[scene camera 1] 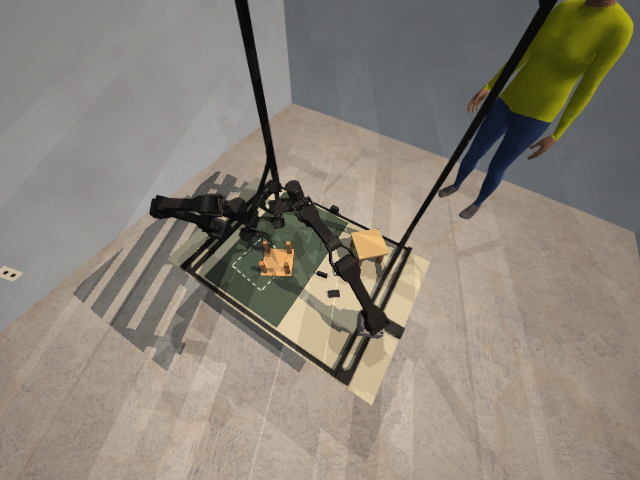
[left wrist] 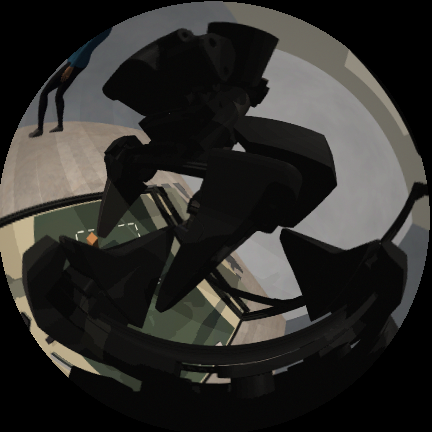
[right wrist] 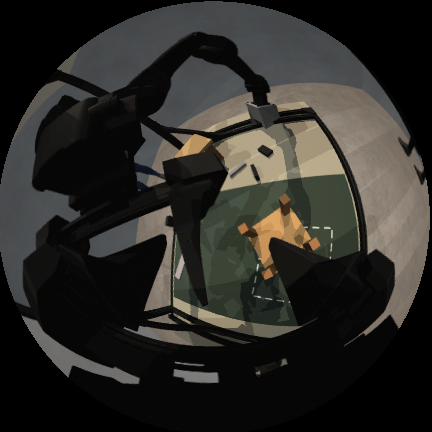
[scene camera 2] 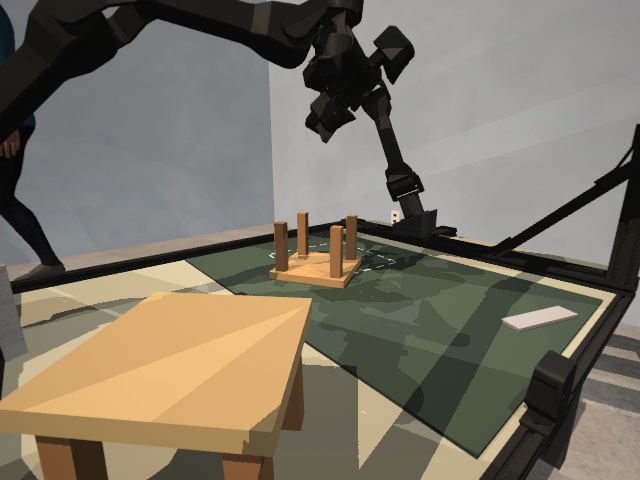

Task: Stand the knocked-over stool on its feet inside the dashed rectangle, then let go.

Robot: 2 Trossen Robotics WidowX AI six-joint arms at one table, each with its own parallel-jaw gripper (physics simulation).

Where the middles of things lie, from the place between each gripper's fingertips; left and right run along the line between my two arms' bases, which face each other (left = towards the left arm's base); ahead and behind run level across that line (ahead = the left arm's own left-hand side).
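The light wooden table [scene camera 2: 223, 373] is 290 mm below my left hand, and it is also 450 mm to the left of that hand and 240 mm behind it.
My right hand is 24 cm above the light wooden table, 39 cm to the right of it and 27 cm past it.
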